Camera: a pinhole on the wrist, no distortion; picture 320 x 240 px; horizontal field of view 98.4 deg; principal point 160.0 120.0 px. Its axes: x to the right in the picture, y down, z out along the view. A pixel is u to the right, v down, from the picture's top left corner.
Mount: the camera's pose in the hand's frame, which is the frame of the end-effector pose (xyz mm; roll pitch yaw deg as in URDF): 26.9 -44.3 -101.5 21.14 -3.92 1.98
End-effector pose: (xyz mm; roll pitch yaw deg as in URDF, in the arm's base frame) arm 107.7 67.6 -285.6 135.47 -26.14 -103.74
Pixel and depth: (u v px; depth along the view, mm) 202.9 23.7 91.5
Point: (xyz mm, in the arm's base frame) 208.5 -38.3 -323.4
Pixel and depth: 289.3 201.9 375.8
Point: -256.6 -264.4 -334.2
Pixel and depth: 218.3 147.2 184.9
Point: 66.8 -61.1 -348.6
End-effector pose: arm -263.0 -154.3 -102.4 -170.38 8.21 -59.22
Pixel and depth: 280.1 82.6 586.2
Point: 360.2 -317.0 -523.3
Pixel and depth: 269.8 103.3 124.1
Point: -115.4 -204.6 -117.9
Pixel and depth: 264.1 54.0 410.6
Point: 232.3 -206.6 -314.0
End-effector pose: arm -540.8 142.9 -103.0 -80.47 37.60 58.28
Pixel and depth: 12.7 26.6 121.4
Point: -485.5 128.6 89.0
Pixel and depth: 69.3 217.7 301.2
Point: -830.7 139.6 19.7
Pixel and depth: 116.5 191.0 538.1
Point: -1006.5 307.2 64.4
